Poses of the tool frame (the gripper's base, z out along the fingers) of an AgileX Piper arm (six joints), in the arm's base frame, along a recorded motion.
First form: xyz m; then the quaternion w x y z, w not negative.
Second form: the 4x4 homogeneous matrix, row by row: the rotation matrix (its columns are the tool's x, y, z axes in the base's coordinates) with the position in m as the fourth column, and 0 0 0 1 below. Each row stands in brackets. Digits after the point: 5 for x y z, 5 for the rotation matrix.
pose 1, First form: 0.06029 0.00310 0.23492 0.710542 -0.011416 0.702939 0.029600
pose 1, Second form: [[0.01000 -0.05811 0.99826 0.06029], [0.02601 0.99799 0.05784 0.00310], [-0.99961 0.02539 0.01149 0.23492], [0 0 0 1]]
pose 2, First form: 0.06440 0.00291 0.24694 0.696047 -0.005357 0.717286 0.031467
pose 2, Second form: [[-0.03098 -0.05149 0.99819 0.06440], [0.03612 0.99796 0.05260 0.00291], [-0.99887 0.03768 -0.02906 0.24694], [0 0 0 1]]
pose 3, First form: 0.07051 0.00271 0.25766 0.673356 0.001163 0.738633 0.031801
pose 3, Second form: [[-0.09318 -0.04111 0.99480 0.07051], [0.04454 0.99797 0.04541 0.00271], [-0.99465 0.04854 -0.09116 0.25766], [0 0 0 1]]
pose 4, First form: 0.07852 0.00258 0.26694 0.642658 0.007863 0.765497 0.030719
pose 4, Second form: [[-0.17386 -0.02745 0.98439 0.07852], [0.05152 0.99799 0.03692 0.00258], [-0.98342 0.05714 -0.17209 0.26694], [0 0 0 1]]
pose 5, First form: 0.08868 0.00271 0.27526 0.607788 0.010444 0.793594 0.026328
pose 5, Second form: [[-0.26097 -0.01543 0.96522 0.08868], [0.04858 0.99840 0.02909 0.00271], [-0.96412 0.05448 -0.25980 0.27526], [0 0 0 1]]
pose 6, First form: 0.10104 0.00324 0.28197 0.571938 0.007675 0.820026 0.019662
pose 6, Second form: [[-0.34566 -0.00990 0.93831 0.10104], [0.03508 0.99911 0.02347 0.00324], [-0.93771 0.04103 -0.34500 0.28197], [0 0 0 1]]
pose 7, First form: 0.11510 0.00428 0.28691 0.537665 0.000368 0.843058 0.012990
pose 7, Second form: [[-0.42183 -0.01335 0.90658 0.11510], [0.01459 0.99966 0.02151 0.00428], [-0.90656 0.02230 -0.42149 0.28691], [0 0 0 1]]
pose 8, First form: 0.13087 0.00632 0.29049 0.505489 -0.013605 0.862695 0.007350
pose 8, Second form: [[-0.48859 -0.03090 0.87196 0.13087], [-0.01604 0.99952 0.02644 0.00632], [-0.87236 -0.00107 -0.48885 0.29049], [0 0 0 1]]
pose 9, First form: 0.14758 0.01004 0.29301 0.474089 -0.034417 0.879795 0.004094
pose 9, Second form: [[-0.54811 -0.06444 0.83392 0.14758], [-0.05668 0.99760 0.03984 0.01004], [-0.83448 -0.02543 -0.55045 0.29301], [0 0 0 1]]
